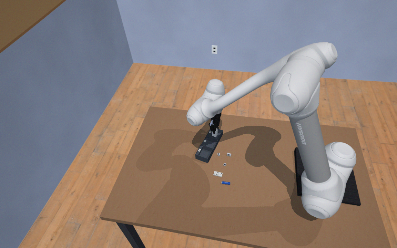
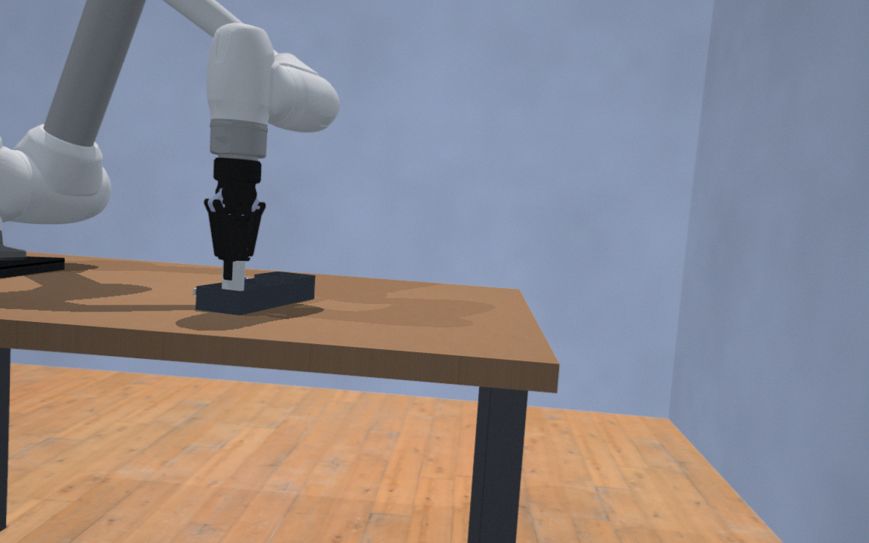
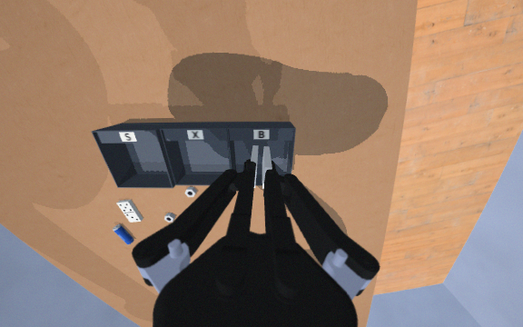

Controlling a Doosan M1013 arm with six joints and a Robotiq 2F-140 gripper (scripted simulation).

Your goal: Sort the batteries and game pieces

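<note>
The dark three-part bin is 80 mm to the left of my hand, 30 mm below it and 30 mm ahead of it. From my hand the other things lie so: blue battery: 340 mm to the left, 90 mm behind, 40 mm below; then white domino: 280 mm to the left, 40 mm below, 40 mm behind.
</note>
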